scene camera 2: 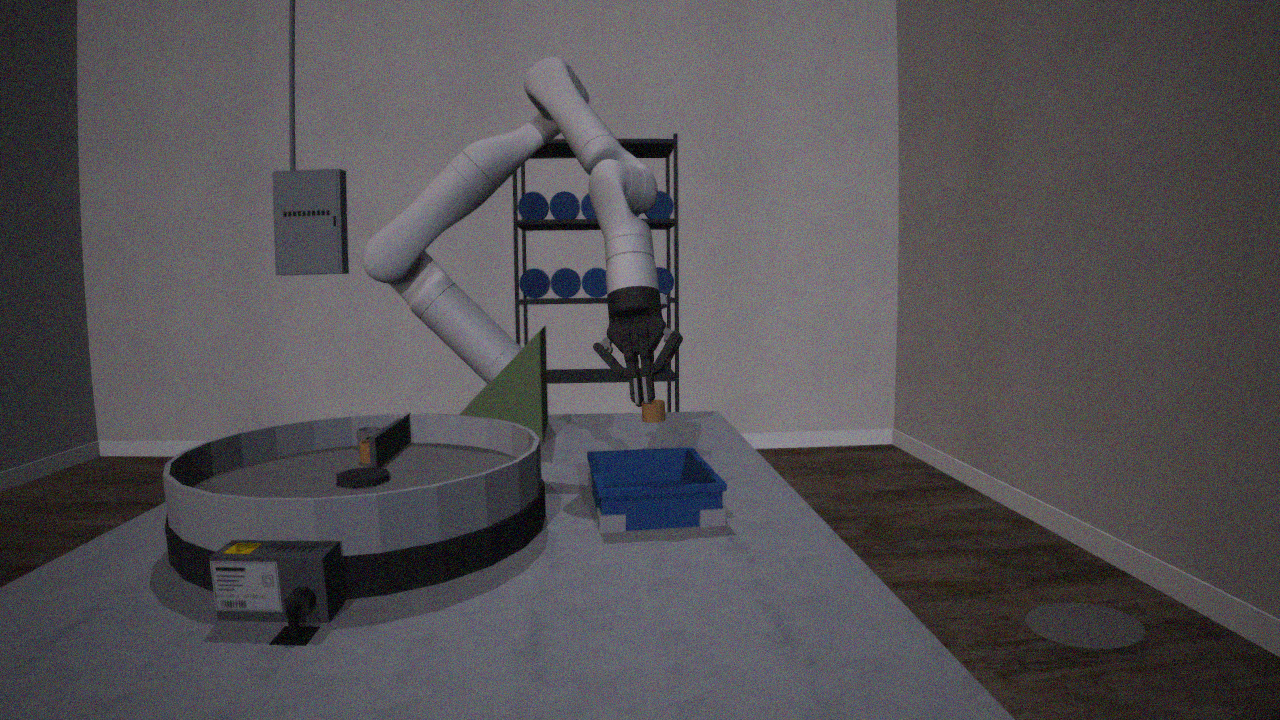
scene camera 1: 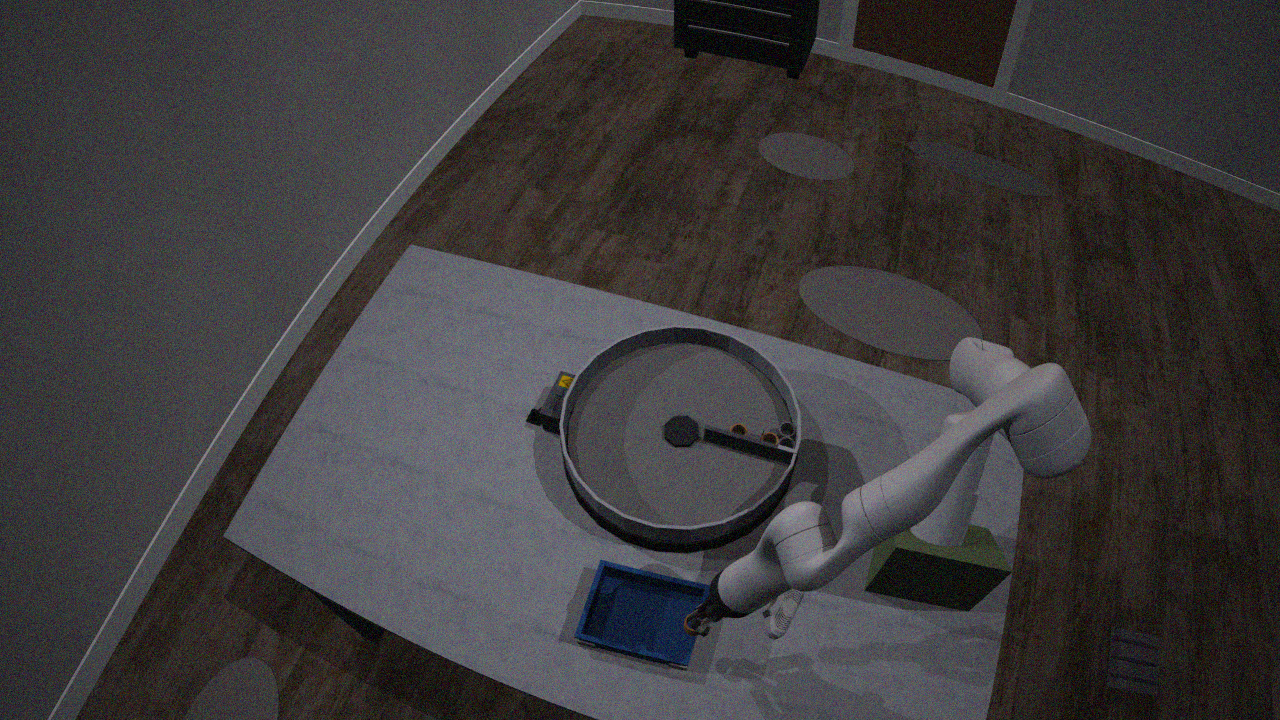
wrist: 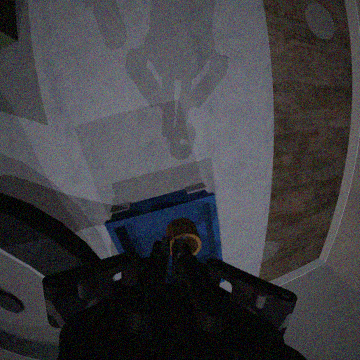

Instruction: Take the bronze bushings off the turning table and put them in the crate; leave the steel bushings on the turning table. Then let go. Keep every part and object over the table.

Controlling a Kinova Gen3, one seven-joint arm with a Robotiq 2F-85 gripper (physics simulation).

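Places are measured from the arm's base along level axes (x ahead, y left, z up), in metres.
Pixels of known places: gripper, fingertip midpoint: (scene camera 2: 643, 405) (scene camera 1: 697, 615) (wrist: 170, 245); arm's base, origin of the base link: (scene camera 2: 505, 366) (scene camera 1: 934, 535).
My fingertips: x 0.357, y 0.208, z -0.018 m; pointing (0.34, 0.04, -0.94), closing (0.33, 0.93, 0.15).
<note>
Ahead of a thing's pixels: the offset from my fingertips to its top centre. "spot": to the spot under its first point.
My gripper (scene camera 1: 700, 616) (scene camera 2: 641, 399) (wrist: 170, 245) is shut on a bronze bushing @(dx +0.001, dy +0.013, dz +0.006 m) (scene camera 1: 691, 625) (scene camera 2: 653, 411) (wrist: 182, 230) and holds it higher than the blue crate @(dx +0.088, dy -0.004, dz -0.063 m) (scene camera 1: 631, 617) (scene camera 2: 660, 510) (wrist: 147, 225). In scene camera 1 it overlaps the crate's right edge; in the wrist view it shows against the crate. The grey turning table (scene camera 1: 644, 492) (scene camera 2: 420, 514) (wrist: 27, 285) carries two bronze bushings, one nearer the hub @(dx +0.118, dy -0.352, dz -0.052 m) (scene camera 1: 681, 431) and one further out, and two steel bushings near the rim, all beside the dark bar. Fingers partly hide the crate's inside in the wrist view.
The dark bar @(spot: dx -0.002, dy -0.340, dz -0.028 m) (scene camera 1: 747, 443) (scene camera 2: 391, 437) runs from the hub to the turning table's rim. A grey box with a yellow label @(spot: dx +0.351, dy -0.399, dz -0.055 m) (scene camera 1: 565, 381) (scene camera 2: 241, 547) stands against its outer wall. A green wedge base (scene camera 1: 939, 573) (scene camera 2: 519, 394) stands under the arm.
</note>
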